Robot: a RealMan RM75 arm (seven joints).
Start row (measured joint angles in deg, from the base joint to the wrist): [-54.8 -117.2 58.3 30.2 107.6 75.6 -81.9]
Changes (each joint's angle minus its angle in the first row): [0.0 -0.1 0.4 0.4 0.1 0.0 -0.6]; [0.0 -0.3 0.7 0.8 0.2 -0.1 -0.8]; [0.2 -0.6 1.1 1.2 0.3 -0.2 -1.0]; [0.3 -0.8 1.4 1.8 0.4 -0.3 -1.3]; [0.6 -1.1 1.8 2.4 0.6 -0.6 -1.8]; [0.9 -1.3 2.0 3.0 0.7 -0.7 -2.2]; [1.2 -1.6 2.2 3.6 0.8 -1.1 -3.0]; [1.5 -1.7 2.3 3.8 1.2 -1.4 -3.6]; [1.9 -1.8 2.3 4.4 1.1 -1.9 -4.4]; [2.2 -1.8 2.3 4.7 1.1 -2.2 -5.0]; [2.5 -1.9 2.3 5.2 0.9 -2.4 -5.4]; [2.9 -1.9 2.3 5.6 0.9 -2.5 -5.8]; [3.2 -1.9 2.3 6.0 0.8 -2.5 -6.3]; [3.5 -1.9 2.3 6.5 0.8 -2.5 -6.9]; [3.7 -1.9 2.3 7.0 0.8 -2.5 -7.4]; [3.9 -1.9 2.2 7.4 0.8 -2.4 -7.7]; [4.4 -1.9 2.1 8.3 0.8 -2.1 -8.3]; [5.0 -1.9 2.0 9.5 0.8 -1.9 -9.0]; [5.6 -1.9 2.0 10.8 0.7 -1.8 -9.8]
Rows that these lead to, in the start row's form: [-54.8 -117.3 58.7 30.6 107.7 75.6 -82.5]; [-54.8 -117.5 59.0 31.0 107.8 75.5 -82.7]; [-54.6 -117.8 59.4 31.4 107.9 75.4 -82.9]; [-54.5 -118.0 59.7 32.0 108.0 75.3 -83.2]; [-54.2 -118.3 60.1 32.6 108.2 75.0 -83.7]; [-53.9 -118.5 60.3 33.2 108.3 74.9 -84.1]; [-53.6 -118.8 60.5 33.8 108.4 74.5 -84.9]; [-53.3 -118.9 60.6 34.0 108.8 74.2 -85.5]; [-52.9 -119.0 60.6 34.6 108.7 73.7 -86.3]; [-52.6 -119.0 60.6 34.9 108.7 73.4 -86.9]; [-52.3 -119.1 60.6 35.4 108.5 73.2 -87.3]; [-51.9 -119.1 60.6 35.8 108.5 73.1 -87.7]; [-51.6 -119.1 60.6 36.2 108.4 73.1 -88.2]; [-51.3 -119.1 60.6 36.7 108.4 73.1 -88.8]; [-51.1 -119.1 60.6 37.2 108.4 73.1 -89.3]; [-50.9 -119.1 60.5 37.6 108.4 73.2 -89.6]; [-50.4 -119.1 60.4 38.5 108.4 73.5 -90.2]; [-49.8 -119.1 60.3 39.7 108.4 73.7 -90.9]; [-49.2 -119.1 60.3 41.0 108.3 73.8 -91.7]
